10 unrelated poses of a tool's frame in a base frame.
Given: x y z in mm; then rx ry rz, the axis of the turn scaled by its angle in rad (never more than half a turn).
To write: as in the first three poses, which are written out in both.
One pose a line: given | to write
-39 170 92 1.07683 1.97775 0.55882 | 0.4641 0.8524 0.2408 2.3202 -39 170 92
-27 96 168 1.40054 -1.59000 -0.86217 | 0.6122 -0.6951 -0.3769 2.2876 -27 96 168
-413 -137 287 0.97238 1.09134 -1.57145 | 0.4531 0.5085 -0.7322 2.1462 -413 -137 287
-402 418 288 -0.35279 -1.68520 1.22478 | -0.1670 -0.7976 0.5797 2.1129 -402 418 288
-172 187 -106 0.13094 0.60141 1.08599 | 0.1049 0.4818 0.8700 1.2483 -172 187 -106
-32 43 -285 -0.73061 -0.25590 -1.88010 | -0.3593 -0.1259 -0.9247 2.0332 -32 43 -285
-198 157 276 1.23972 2.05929 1.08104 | 0.4704 0.7813 0.4102 2.6356 -198 157 276
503 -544 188 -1.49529 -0.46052 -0.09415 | -0.9540 -0.2938 -0.0601 1.5674 503 -544 188
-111 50 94 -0.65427 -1.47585 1.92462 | -0.2605 -0.5875 0.7662 2.5120 -111 50 94
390 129 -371 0.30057 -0.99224 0.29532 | 0.2788 -0.9204 0.2740 1.0780 390 129 -371
